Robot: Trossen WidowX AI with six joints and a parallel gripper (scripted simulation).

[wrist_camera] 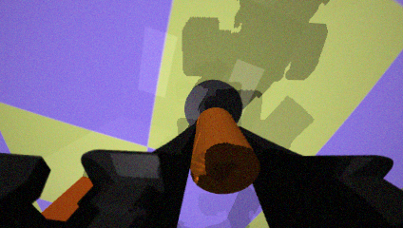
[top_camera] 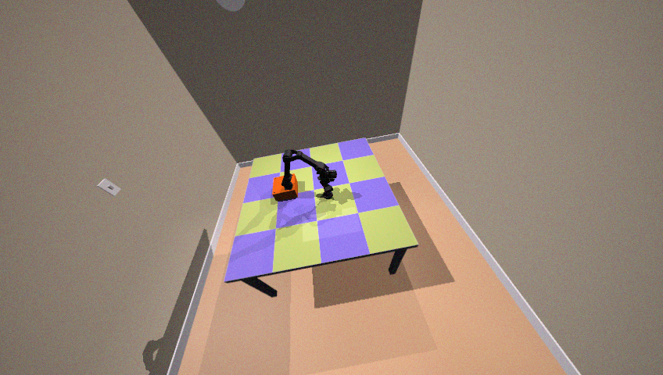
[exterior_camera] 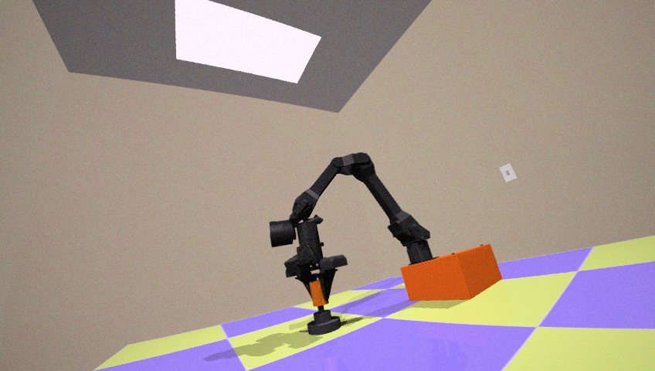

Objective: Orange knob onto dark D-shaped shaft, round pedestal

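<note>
The orange knob lies 20 mm above my gripper tip. The rest, counted from my gripper tip: pedestal: 40 mm below.
</note>
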